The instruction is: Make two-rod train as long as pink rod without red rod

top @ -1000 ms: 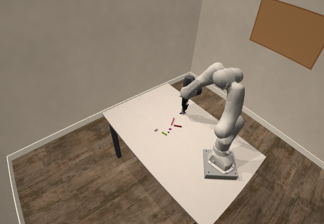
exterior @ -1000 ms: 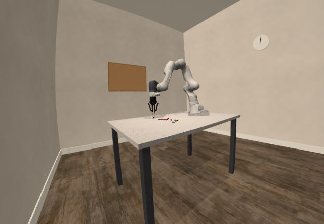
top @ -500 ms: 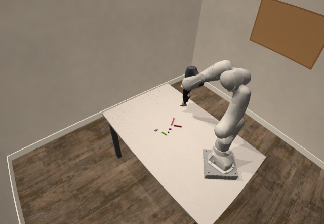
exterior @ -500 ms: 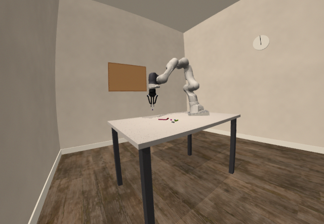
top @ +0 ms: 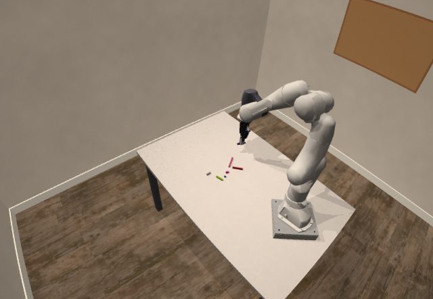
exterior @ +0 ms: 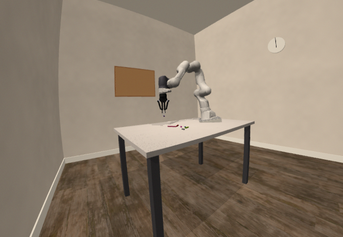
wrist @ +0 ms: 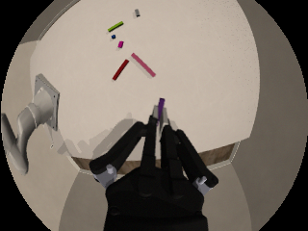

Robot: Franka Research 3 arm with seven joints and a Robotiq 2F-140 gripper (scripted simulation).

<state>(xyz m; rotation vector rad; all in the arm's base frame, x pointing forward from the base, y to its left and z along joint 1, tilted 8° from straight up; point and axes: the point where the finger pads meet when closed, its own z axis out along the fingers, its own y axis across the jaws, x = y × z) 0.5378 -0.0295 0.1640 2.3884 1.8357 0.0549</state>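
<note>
My hand is 280 mm to the right of the grey rod, 130 mm above it and 50 mm past it. From my hand the other things lie so: red rod: 130 mm below, 110 mm behind, 90 mm to the left; then pink rod: 130 mm below, 100 mm to the left, 40 mm behind; then purple rod: 30 mm below.
</note>
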